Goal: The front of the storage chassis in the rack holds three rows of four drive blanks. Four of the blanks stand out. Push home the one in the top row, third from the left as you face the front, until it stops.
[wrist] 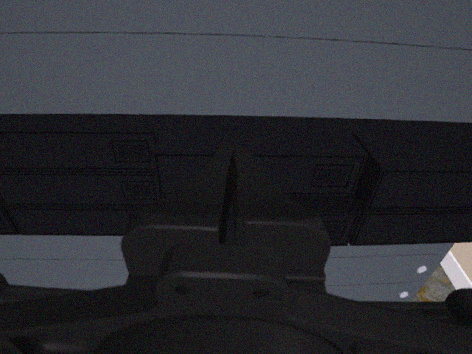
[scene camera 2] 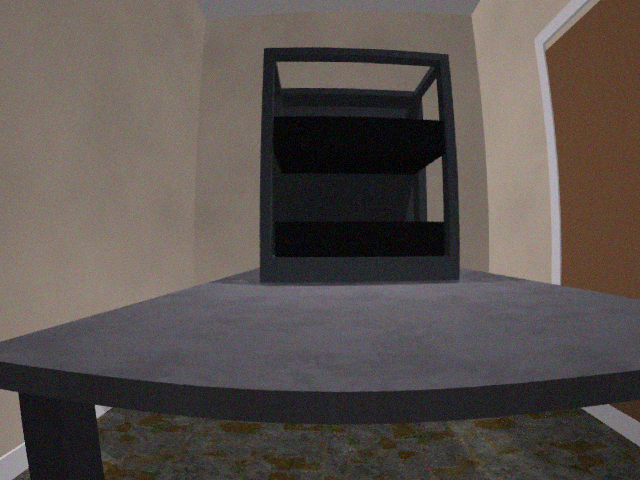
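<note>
My gripper [wrist: 233, 162] is shut and empty, with its fingertips in front of a dark drive blank [wrist: 280, 167] in the upper part of the chassis front in the wrist view. This blank has a small square outline at its right end. Whether the tips touch it is too dark to tell, and the fingers hide its middle and part of the area below. Blanks to the left [wrist: 75, 150] and right [wrist: 425, 187] also show; a dark side face stands at the near edge of the right one. The rack [scene camera 2: 267, 155] [scene camera 2: 356, 268] stands on the table in the scene view; the blanks and gripper do not show there.
The table [scene camera 2: 320, 335] extends in front of the rack. Two black boxes [scene camera 2: 356, 144] [scene camera 2: 356, 238] sit inside the rack frame. A brown door [scene camera 2: 599, 180] is at the right. In the wrist view, a grey surface [wrist: 225, 75] lies above the dark chassis front.
</note>
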